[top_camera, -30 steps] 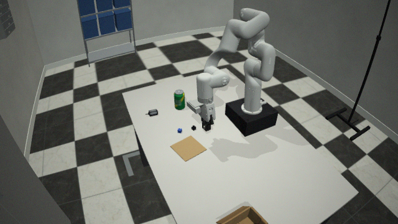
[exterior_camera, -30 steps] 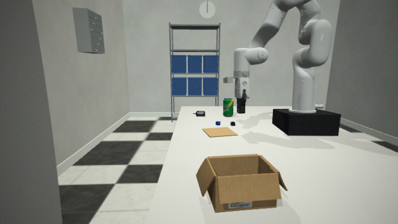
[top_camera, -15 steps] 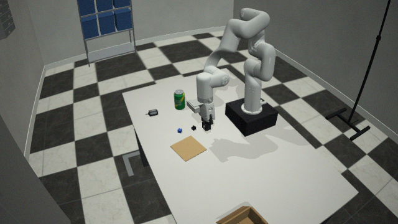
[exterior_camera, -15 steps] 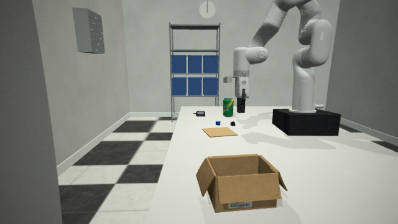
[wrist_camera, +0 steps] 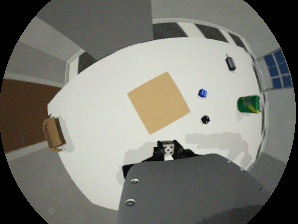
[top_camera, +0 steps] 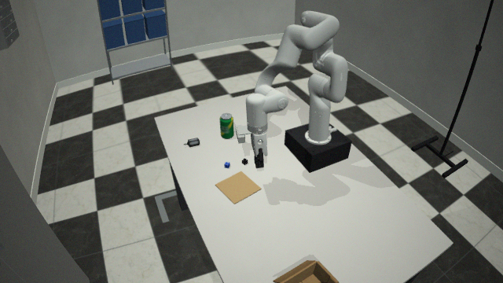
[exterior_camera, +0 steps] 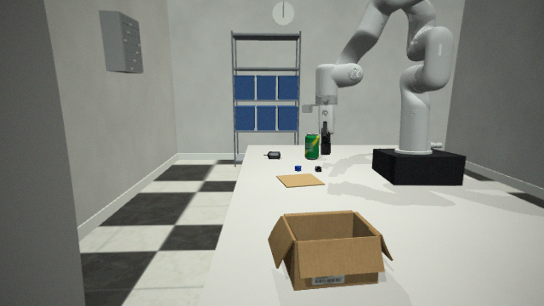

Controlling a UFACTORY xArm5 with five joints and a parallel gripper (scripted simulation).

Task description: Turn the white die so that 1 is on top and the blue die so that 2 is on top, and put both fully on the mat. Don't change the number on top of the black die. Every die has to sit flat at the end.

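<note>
My hand is 9 cm short of the tan mat, 1 cm to the left of it and 12 cm above it. The rest, counted from my hand: blue die 9 cm ahead, 15 cm to the right, 11 cm below; black die 1 cm ahead, 14 cm to the right, 11 cm below; white die 1 cm below.
</note>
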